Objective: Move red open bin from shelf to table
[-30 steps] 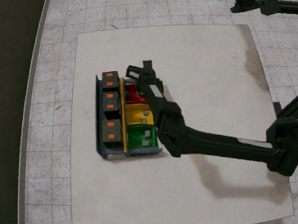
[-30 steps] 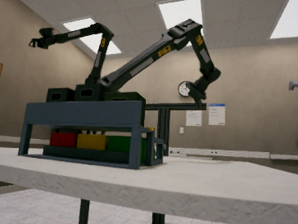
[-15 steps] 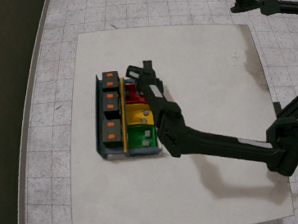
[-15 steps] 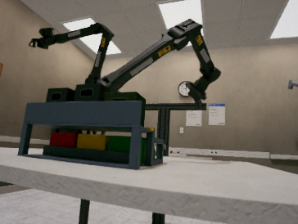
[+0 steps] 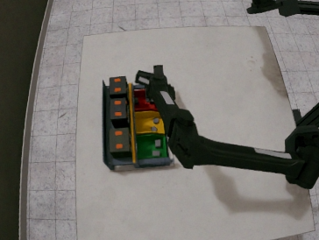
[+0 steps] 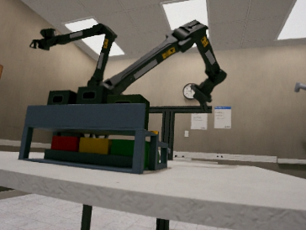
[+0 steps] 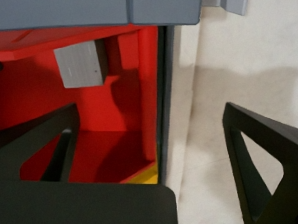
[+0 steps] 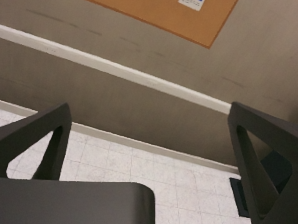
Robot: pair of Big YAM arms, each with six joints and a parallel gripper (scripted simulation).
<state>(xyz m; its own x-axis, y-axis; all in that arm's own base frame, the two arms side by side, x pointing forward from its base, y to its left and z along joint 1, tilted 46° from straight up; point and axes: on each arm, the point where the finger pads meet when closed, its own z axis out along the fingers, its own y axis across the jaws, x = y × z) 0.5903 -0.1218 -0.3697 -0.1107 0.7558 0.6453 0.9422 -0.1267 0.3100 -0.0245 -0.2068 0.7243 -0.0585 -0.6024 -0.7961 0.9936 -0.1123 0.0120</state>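
The red bin is 80 mm ahead of my left hand and 10 mm below it. From my left hand the other things lie so: green bin (230 mm to the left, 70 mm ahead, 10 mm below); yellow bin (110 mm to the left, 80 mm ahead, 10 mm below).
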